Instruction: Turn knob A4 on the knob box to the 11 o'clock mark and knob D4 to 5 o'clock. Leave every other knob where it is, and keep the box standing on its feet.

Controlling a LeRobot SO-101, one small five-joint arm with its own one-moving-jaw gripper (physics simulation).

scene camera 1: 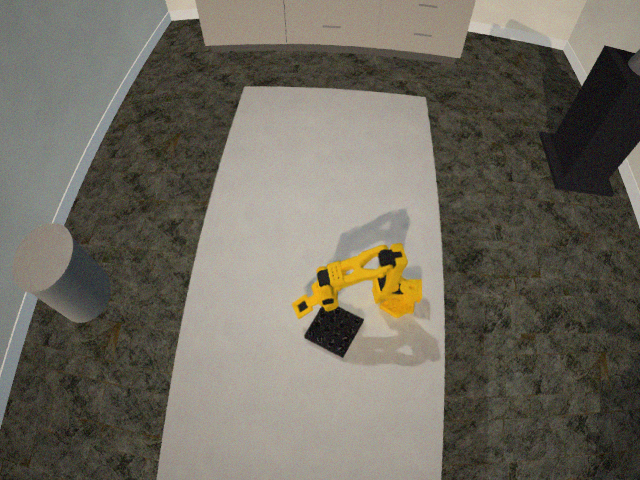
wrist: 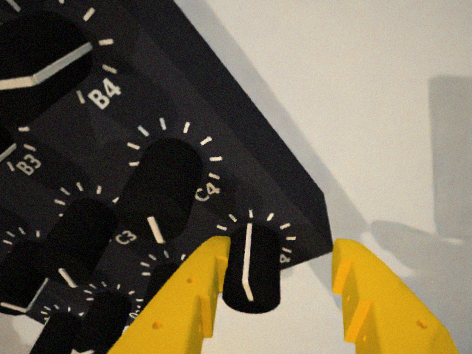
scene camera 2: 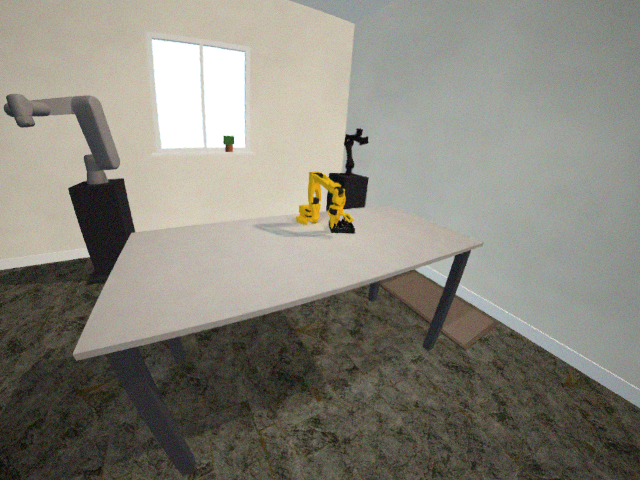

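Seen in the pictures: hand, its tool point: (scene camera 1: pixel 328 307) (wrist: pixel 230 257) (scene camera 2: pixel 334 226); arm's base, origin of its link: (scene camera 1: pixel 390 297) (scene camera 2: pixel 309 222).
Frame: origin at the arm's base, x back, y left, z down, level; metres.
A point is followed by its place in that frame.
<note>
The black knob box (scene camera 1: pixel 333 332) @(x -0.138, y 0.111, z -0.023 m) (scene camera 2: pixel 345 227) @(x -0.182, y 0.089, z -0.026 m) (wrist: pixel 270 165) @(x -0.175, y 0.052, z -0.019 m) stands on the table beside the arm. Knob D4 (wrist: pixel 252 270) @(x -0.162, y 0.048, z -0.036 m) is at the box's near corner in the wrist view; its white line points up in the picture, at a tick, and its label is partly hidden. My gripper (wrist: pixel 281 241) is open, with a V-shaped gap. Its jaws stand on either side of D4, the left jaw close beside the knob and the right jaw well apart from it. In both scene views the gripper is over the box's edge, its tips too small to make out. A4 does not show in the wrist view.
Knob C4 (wrist: pixel 170 185) @(x -0.174, y 0.069, z -0.036 m) stands close by D4, with knob B4 (wrist: pixel 45 65) farther up. Several smaller-looking knobs stand at lower left, one partly behind the left jaw. The box rests on the pale table (scene camera 1: pixel 289 170) @(x -0.305, y -0.386, z 0.000 m) (scene camera 2: pixel 222 273) @(x -0.330, y -0.460, z 0.000 m). Other arms stand on pedestals beyond the table.
</note>
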